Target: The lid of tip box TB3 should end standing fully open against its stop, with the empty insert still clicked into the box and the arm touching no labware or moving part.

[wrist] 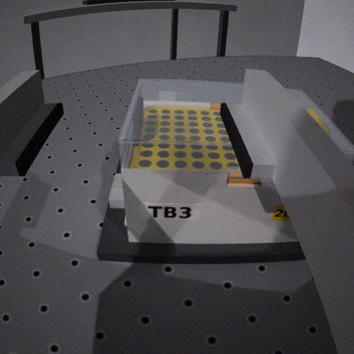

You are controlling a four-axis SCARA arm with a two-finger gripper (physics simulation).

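Tip box TB3 [215,210] is white, with its label on the near wall, and stands on a dark base plate [200,252]. Its clear lid [131,117] lies down over the top. Through the lid shows the yellow insert [172,149] with rows of grey round holes, seated in the box. A yellow tab [319,120] shows at the right side. My gripper [139,87] is shut with nothing held; its two fingers show at the left and right of the view. The right finger hides part of the lid and box. Whether it touches them, I cannot tell.
The box stands on a grey surface [65,300] with a grid of small holes. Orange clips [244,180] show at the box rim. A small white block [116,192] is at the box's left side. A raised grey shelf [130,8] on dark legs stands behind.
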